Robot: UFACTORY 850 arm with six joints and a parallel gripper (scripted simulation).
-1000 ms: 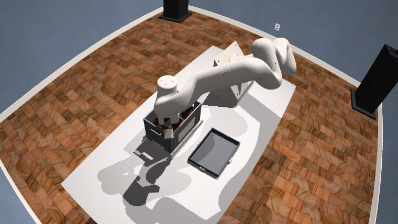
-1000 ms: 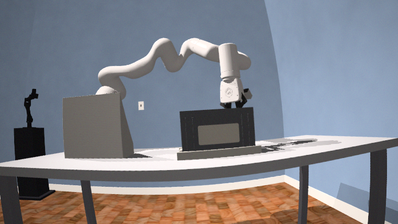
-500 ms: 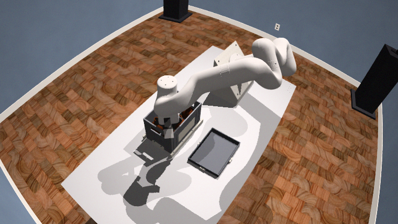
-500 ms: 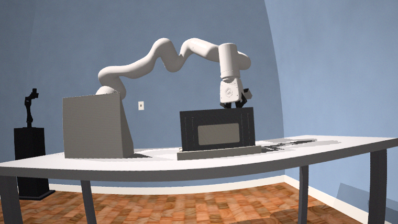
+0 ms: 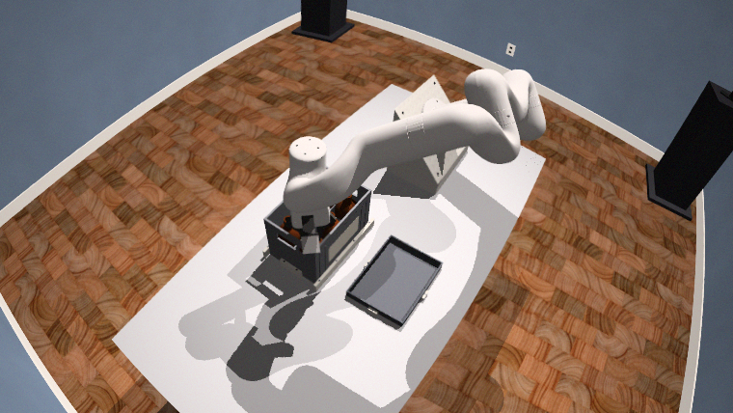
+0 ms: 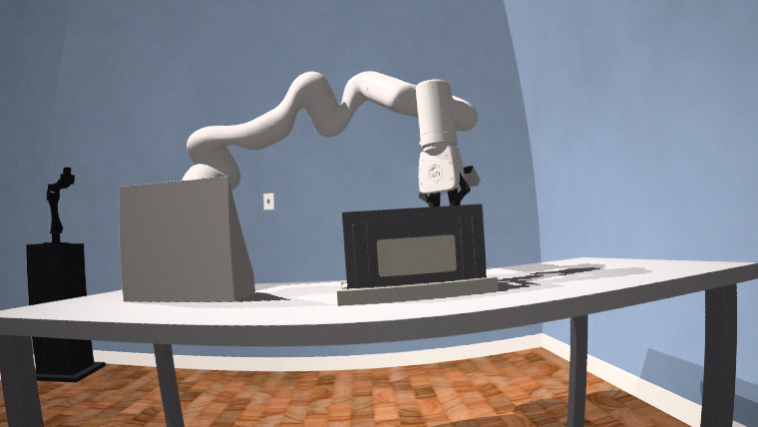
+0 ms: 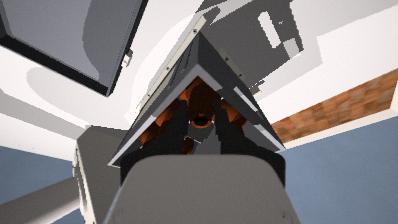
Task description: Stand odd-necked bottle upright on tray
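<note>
My gripper is now 7 cm above the bottle. The rest, counted from my hand: dark grey crate (9 cm behind, 3 cm to the right, 8 cm below); then dark tray (7 cm behind, 24 cm to the left, 15 cm below).
</note>
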